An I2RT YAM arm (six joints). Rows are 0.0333 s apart.
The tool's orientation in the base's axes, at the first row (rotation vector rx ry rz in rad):
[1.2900 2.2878 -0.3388]
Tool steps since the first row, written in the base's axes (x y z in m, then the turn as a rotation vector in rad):
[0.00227 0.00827 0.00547 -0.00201 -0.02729 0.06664]
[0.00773 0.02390 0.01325 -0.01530 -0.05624 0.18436]
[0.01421 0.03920 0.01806 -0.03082 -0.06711 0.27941]
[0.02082 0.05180 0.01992 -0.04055 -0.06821 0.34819]
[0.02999 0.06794 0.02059 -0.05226 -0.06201 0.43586]
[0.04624 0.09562 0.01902 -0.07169 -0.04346 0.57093]
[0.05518 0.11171 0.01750 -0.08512 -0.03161 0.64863]
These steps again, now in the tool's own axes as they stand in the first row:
[0.00218 0.00638 -0.00761 -0.05415 -0.01446 -0.04526]
[0.00714 0.01939 -0.01949 -0.13150 -0.03823 -0.13650]
[0.01297 0.03302 -0.02839 -0.18273 -0.05497 -0.21705]
[0.01833 0.04528 -0.03357 -0.21552 -0.06227 -0.27787]
[0.02579 0.06155 -0.03854 -0.25204 -0.06700 -0.35852]
[0.03979 0.08984 -0.04460 -0.30114 -0.07077 -0.48713]
[0.04846 0.10583 -0.04776 -0.32755 -0.07424 -0.56229]

